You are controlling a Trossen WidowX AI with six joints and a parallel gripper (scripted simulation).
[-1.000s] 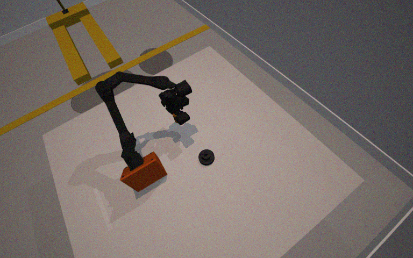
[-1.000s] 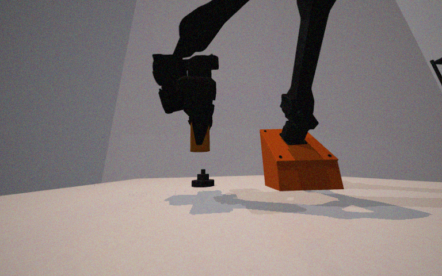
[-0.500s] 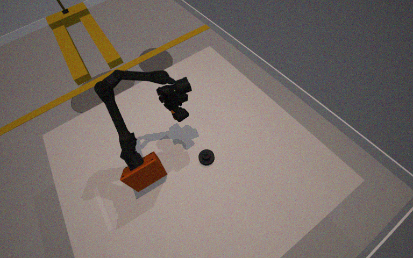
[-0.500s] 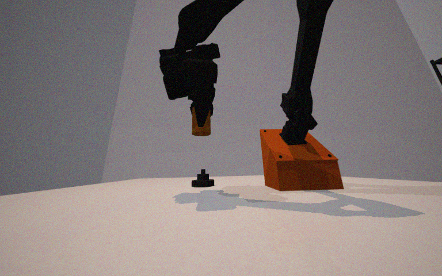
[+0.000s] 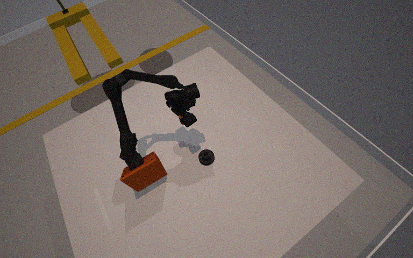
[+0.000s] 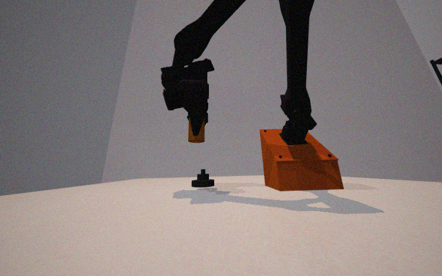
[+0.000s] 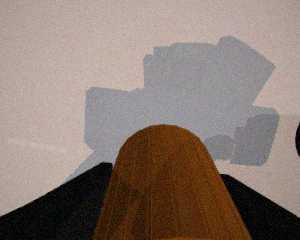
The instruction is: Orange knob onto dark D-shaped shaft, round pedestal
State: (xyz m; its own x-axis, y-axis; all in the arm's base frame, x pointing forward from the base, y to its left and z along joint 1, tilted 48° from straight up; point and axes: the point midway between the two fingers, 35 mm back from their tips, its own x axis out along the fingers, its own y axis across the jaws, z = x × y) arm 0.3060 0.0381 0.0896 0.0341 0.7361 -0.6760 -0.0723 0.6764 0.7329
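My gripper tip is 190 mm to the left of the shaft and 110 mm above it. From my gripper tip the other things lie so: orange knob (20 mm above).
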